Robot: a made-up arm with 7 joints. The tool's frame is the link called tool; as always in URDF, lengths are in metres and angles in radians. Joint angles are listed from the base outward.
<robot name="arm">
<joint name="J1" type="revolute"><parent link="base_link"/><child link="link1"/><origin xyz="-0.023 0.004 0.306"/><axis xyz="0 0.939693 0.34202"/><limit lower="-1.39" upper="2.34"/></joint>
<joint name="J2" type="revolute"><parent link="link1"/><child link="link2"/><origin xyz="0.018 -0.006 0.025"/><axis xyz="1 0 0"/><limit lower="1.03" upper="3.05"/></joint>
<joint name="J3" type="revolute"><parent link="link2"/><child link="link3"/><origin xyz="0.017 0.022 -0.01"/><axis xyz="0 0 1"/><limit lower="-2.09" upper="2.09"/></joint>
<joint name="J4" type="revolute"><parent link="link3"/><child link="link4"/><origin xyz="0.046 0.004 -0.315"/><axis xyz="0 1 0"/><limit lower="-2.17" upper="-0.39"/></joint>
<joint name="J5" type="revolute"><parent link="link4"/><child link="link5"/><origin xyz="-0.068 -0.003 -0.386"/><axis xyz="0 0 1"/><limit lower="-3.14" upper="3.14"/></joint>
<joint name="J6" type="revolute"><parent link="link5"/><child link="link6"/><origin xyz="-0.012 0.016 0.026"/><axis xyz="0 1 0"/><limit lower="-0.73" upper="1.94"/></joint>
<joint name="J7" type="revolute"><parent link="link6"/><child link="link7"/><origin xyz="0.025 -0.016 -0.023"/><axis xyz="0 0 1"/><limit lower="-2.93" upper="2.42"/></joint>
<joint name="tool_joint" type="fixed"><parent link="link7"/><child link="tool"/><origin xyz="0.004 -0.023 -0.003" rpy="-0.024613 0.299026 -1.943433"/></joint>
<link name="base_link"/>
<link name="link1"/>
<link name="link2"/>
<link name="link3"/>
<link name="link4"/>
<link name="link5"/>
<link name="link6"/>
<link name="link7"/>
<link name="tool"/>
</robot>
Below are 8 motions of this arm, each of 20 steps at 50 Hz.
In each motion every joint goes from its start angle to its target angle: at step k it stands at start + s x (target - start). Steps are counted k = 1, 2, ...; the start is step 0. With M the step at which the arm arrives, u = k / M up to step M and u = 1 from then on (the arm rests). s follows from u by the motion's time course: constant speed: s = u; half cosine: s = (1 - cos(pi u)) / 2; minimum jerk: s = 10 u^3 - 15 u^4 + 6 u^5.
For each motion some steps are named. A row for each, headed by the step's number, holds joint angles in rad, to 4 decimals.
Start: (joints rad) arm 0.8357 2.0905 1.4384 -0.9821 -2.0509 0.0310 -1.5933
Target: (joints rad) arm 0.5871 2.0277 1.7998 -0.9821 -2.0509 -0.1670 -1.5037
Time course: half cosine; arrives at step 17
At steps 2, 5, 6, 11, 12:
2: 0.8273 2.0884 1.4506 -0.9821 -2.0509 0.0243 -1.5903
5: 0.7863 2.0780 1.5102 -0.9821 -2.0509 -0.0083 -1.5755
6: 0.7668 2.0731 1.5386 -0.9821 -2.0509 -0.0239 -1.5685
11: 0.6560 2.0451 1.6996 -0.9821 -2.0509 -0.1121 -1.5285
12: 0.6365 2.0402 1.7280 -0.9821 -2.0509 -0.1277 -1.5215

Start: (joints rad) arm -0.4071 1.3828 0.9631 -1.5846 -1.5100 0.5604 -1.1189
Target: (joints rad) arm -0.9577 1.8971 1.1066 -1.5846 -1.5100 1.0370 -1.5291
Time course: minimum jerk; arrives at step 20
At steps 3, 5, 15, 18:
3: -0.4218 1.3965 0.9669 -1.5846 -1.5100 0.5731 -1.1298
5: -0.4641 1.4360 0.9780 -1.5846 -1.5100 0.6097 -1.1614
15: -0.9007 1.8439 1.0917 -1.5846 -1.5100 0.9877 -1.4866
18: -0.9530 1.8927 1.1054 -1.5846 -1.5100 1.0329 -1.5256

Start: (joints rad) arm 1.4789 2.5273 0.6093 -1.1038 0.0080 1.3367 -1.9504
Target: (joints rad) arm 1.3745 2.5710 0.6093 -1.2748 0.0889 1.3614 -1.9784
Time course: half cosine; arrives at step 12
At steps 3, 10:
3: 1.4636 2.5337 0.6093 -1.1288 0.0198 1.3403 -1.9545
10: 1.3815 2.5681 0.6093 -1.2633 0.0835 1.3597 -1.9765

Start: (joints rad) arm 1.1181 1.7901 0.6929 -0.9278 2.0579 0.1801 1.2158
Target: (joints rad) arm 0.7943 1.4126 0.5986 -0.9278 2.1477 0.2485 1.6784
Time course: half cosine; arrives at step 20
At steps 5, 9, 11, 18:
5: 1.0707 1.7348 0.6791 -0.9278 2.0711 0.1901 1.2835
9: 0.9815 1.6309 0.6531 -0.9278 2.0958 0.2089 1.4109
11: 0.9309 1.5718 0.6384 -0.9278 2.1098 0.2197 1.4833
18: 0.8022 1.4218 0.6009 -0.9278 2.1455 0.2468 1.6671

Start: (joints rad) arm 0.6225 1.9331 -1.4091 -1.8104 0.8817 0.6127 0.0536
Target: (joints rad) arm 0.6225 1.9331 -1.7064 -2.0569 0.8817 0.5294 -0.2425
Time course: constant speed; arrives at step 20
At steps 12, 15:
12: 0.6225 1.9331 -1.5875 -1.9583 0.8817 0.5627 -0.1241
15: 0.6225 1.9331 -1.6321 -1.9953 0.8817 0.5502 -0.1685

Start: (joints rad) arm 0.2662 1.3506 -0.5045 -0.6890 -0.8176 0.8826 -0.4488
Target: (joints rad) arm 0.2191 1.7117 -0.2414 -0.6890 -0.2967 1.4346 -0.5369
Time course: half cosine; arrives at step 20
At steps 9, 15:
9: 0.2463 1.5029 -0.3935 -0.6890 -0.5979 1.1154 -0.4860
15: 0.2260 1.6588 -0.2799 -0.6890 -0.3730 1.3538 -0.5240

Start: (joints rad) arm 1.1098 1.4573 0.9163 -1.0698 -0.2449 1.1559 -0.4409
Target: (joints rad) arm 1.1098 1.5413 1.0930 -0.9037 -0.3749 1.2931 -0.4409
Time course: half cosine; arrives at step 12
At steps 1, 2, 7, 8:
1: 1.1098 1.4587 0.9193 -1.0670 -0.2471 1.1582 -0.4409
2: 1.1098 1.4629 0.9281 -1.0587 -0.2536 1.1651 -0.4409
7: 1.1098 1.5102 1.0275 -0.9653 -0.3267 1.2423 -0.4409
8: 1.1098 1.5203 1.0488 -0.9452 -0.3424 1.2588 -0.4409

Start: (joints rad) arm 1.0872 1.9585 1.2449 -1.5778 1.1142 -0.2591 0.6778
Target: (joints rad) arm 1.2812 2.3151 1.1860 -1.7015 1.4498 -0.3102 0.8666
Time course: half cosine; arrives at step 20
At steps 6, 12, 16, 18, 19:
6: 1.1272 2.0320 1.2328 -1.6033 1.1834 -0.2696 0.7167
12: 1.2142 2.1919 1.2063 -1.6588 1.3339 -0.2925 0.8014
16: 1.2627 2.2810 1.1916 -1.6897 1.4178 -0.3053 0.8486
18: 1.2765 2.3064 1.1874 -1.6985 1.4416 -0.3089 0.8620
19: 1.2800 2.3129 1.1864 -1.7007 1.4477 -0.3099 0.8654

